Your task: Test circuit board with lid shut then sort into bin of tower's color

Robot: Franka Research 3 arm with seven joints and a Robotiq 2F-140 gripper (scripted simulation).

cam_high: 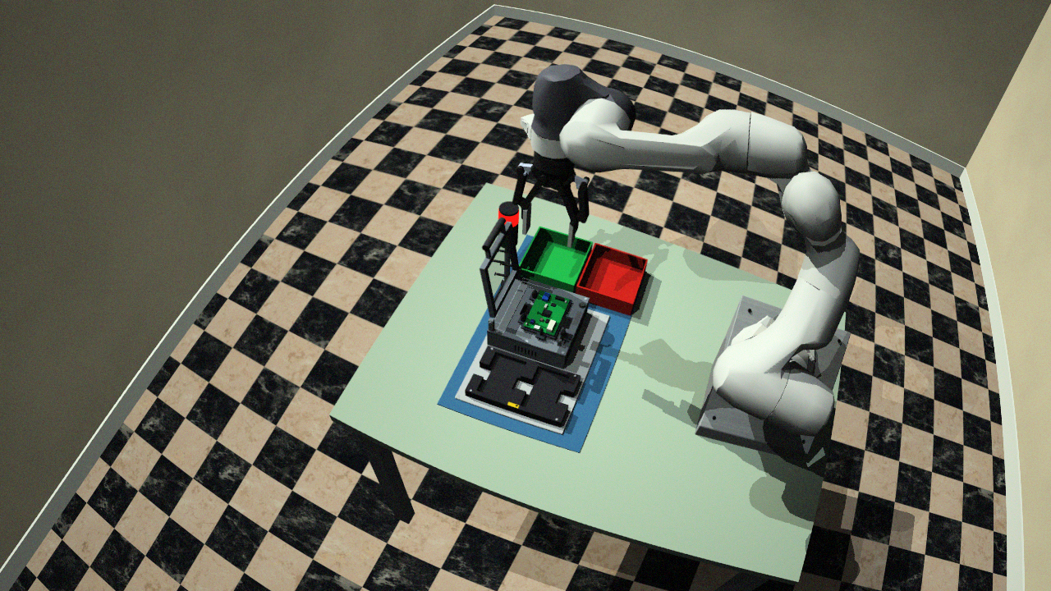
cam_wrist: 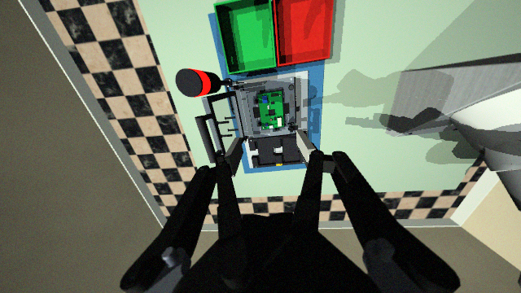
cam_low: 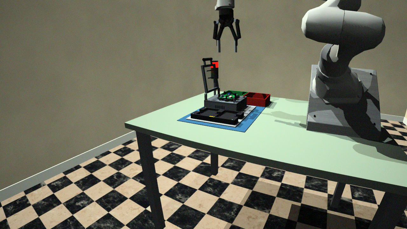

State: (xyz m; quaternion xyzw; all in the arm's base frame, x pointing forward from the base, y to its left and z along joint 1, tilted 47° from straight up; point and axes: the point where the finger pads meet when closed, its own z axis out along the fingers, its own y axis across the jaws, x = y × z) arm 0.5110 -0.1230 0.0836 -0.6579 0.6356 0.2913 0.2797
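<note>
Right now my hand is 260 mm above the green circuit board and 10 mm past it. Also, from my hand: tester plate: 260 mm below, 10 mm to the left, 10 mm behind; tester lid: 150 mm below, 100 mm ahead; green bin: 320 mm below, 200 mm to the right, 30 mm ahead.
</note>
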